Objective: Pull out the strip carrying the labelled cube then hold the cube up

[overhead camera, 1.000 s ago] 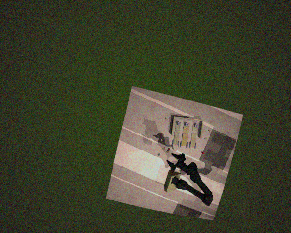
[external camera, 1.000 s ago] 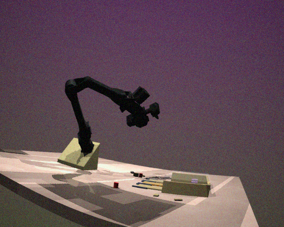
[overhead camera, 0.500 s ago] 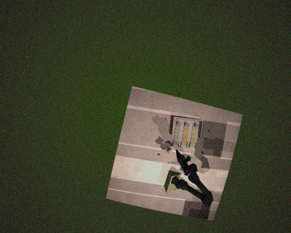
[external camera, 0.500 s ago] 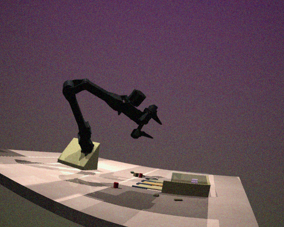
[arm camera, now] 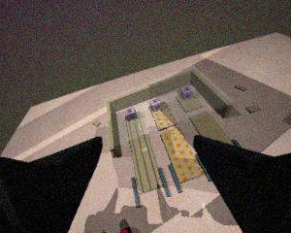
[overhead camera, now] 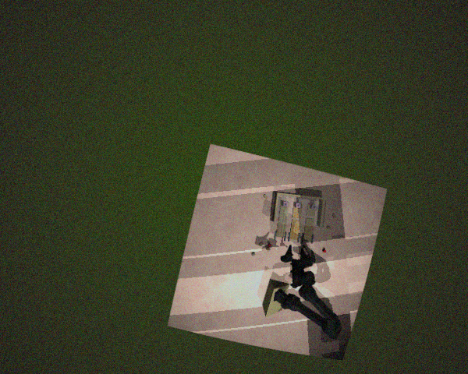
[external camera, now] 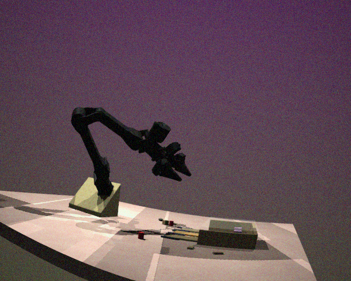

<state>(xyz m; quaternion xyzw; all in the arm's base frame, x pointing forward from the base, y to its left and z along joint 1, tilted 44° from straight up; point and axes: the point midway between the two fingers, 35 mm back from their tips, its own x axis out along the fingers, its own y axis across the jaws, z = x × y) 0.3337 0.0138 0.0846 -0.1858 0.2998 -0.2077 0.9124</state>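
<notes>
Right now my gripper tip is 20 cm above the small tan block, 12 cm to the right of it and 8 cm past it.
</notes>
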